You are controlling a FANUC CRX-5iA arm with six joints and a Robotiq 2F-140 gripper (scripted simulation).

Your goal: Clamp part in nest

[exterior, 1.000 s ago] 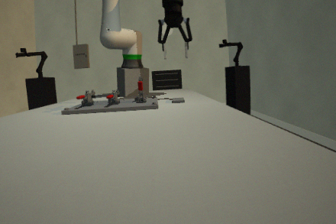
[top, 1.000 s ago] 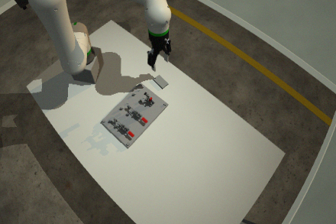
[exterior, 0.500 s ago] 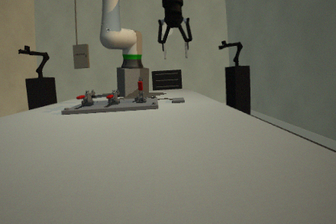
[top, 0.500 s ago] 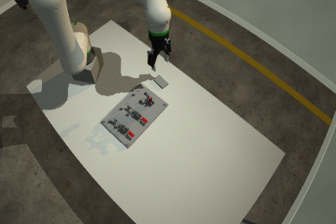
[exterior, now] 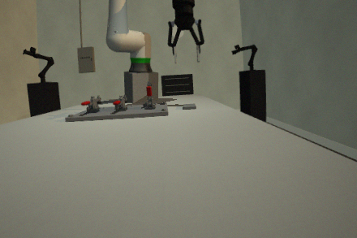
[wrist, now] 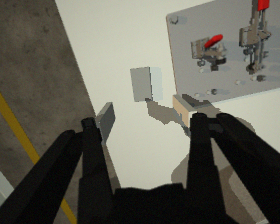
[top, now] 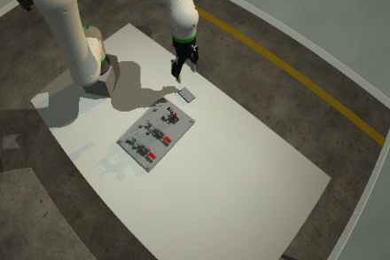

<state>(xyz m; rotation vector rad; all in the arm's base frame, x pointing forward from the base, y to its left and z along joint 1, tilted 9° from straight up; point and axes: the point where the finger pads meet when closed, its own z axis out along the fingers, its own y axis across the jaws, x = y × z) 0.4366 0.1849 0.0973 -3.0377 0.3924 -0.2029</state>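
Now: the grey part 210 mm below my hand. Also, from my hand: grey fixture plate (10 mm behind, 270 mm to the right, 200 mm below).
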